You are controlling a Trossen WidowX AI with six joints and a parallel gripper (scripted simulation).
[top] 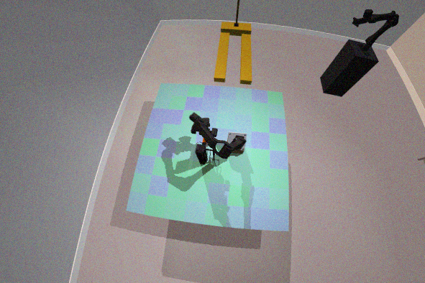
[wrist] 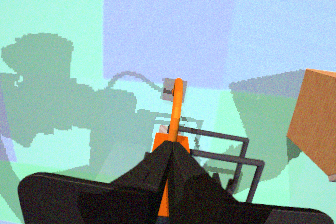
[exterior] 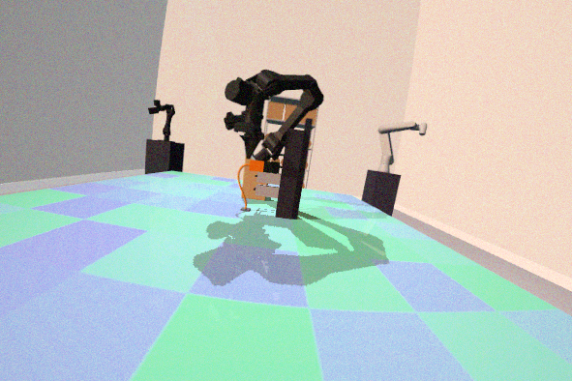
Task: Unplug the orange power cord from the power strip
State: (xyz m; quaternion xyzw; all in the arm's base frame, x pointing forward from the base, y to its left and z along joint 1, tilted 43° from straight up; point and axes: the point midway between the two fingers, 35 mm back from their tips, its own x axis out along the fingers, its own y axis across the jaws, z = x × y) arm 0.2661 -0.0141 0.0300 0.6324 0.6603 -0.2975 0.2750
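The orange plug is 1 cm behind my gripper tip, 5 cm to the left of it and 1 cm below it.
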